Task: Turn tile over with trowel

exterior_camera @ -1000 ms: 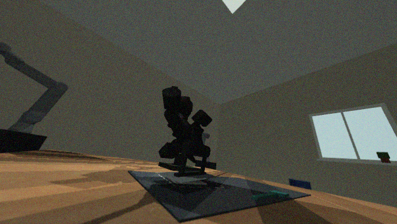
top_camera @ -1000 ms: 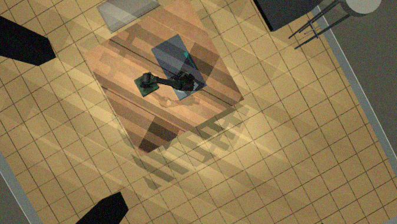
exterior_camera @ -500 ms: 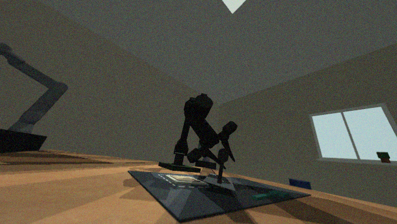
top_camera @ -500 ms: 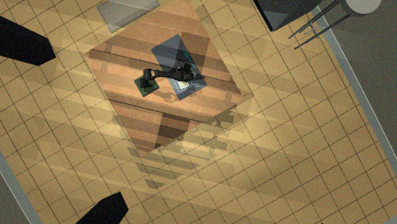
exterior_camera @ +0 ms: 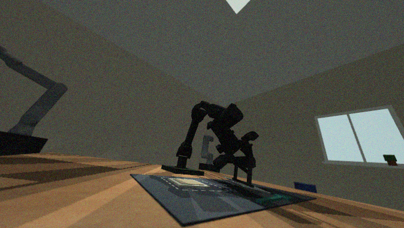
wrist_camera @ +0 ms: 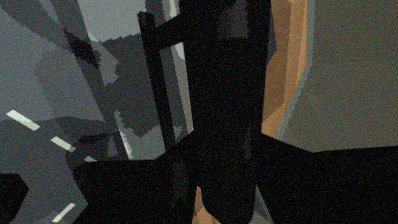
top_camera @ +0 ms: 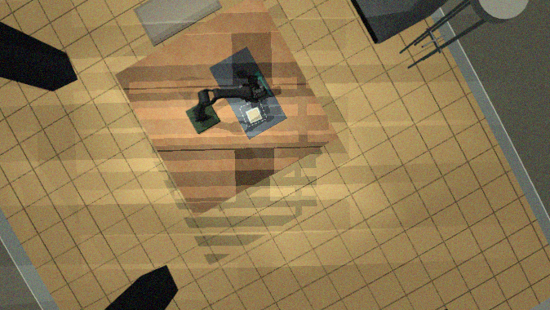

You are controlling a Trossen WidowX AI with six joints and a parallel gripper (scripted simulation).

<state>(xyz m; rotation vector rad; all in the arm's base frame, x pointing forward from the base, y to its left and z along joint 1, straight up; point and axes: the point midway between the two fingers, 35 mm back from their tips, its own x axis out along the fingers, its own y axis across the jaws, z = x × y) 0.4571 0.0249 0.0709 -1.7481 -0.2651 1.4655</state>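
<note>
Now: gripper tip 7 cm short of the teal T-shaped tool, 3 cm to the right of it and 6 cm above it. Round my gripper tip: mat (7 cm behind, 1 cm to the right, 9 cm below); tile (10 cm behind, 19 cm to the right, 6 cm below).
</note>
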